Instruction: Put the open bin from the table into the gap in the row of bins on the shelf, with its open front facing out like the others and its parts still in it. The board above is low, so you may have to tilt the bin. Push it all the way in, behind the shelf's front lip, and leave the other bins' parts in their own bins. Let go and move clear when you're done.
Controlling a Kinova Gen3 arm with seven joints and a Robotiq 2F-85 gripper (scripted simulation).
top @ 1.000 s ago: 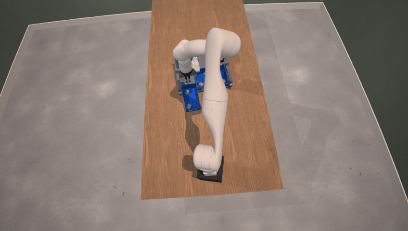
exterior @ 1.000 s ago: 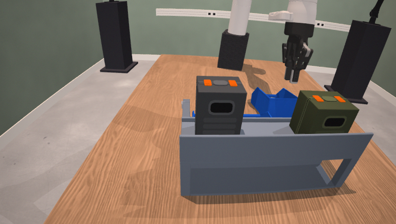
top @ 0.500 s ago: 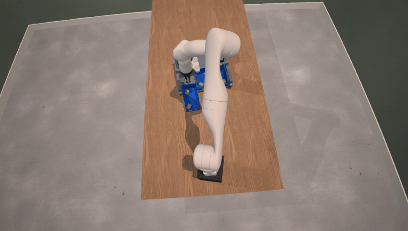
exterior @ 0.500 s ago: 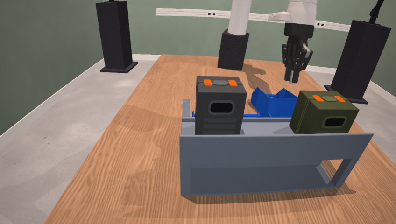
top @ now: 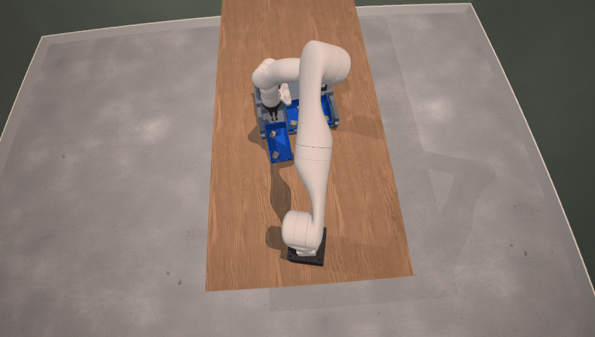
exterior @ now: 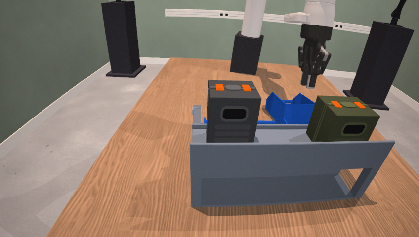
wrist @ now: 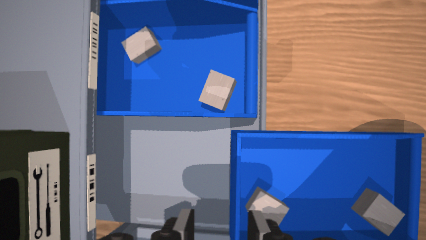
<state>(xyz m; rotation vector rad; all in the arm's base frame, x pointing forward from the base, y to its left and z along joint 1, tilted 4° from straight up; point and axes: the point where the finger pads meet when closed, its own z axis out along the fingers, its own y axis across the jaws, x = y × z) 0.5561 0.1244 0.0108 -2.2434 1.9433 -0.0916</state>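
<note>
The grey part is 14 cm below my hand, 3 cm behind it and 2 cm to the left of it. The rest, counted from my hand: grey shelf 12 cm ahead, 11 cm below, 10 cm to the right.
</note>
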